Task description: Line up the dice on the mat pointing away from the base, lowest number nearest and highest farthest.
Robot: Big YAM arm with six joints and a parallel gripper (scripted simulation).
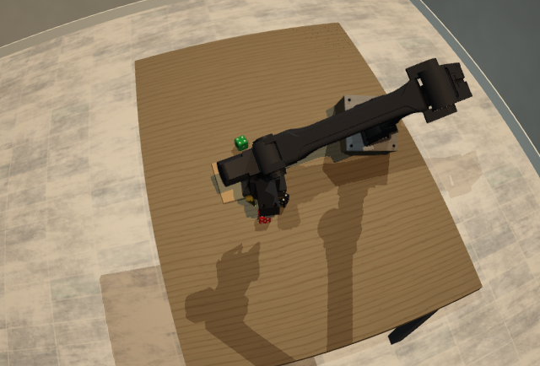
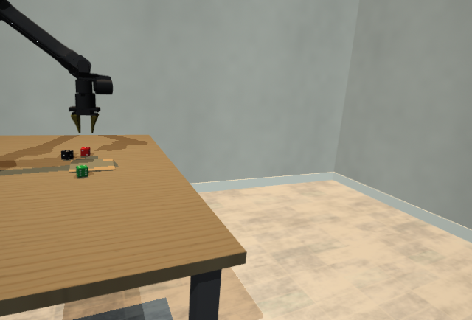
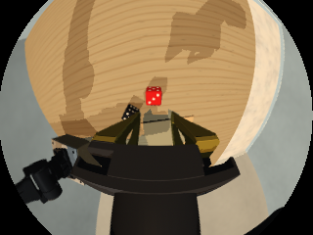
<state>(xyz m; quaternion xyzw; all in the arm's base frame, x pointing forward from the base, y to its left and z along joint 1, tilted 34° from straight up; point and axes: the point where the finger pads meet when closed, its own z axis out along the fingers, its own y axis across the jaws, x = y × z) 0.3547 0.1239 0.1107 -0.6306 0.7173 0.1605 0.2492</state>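
Right now my hand is 80 mm above the red die. Also, from my hand: black die: 60 mm behind, 40 mm to the right, 80 mm below; tan mat: 30 mm ahead, 150 mm to the right, 100 mm below; green die: 10 mm ahead, 260 mm to the right, 80 mm below.
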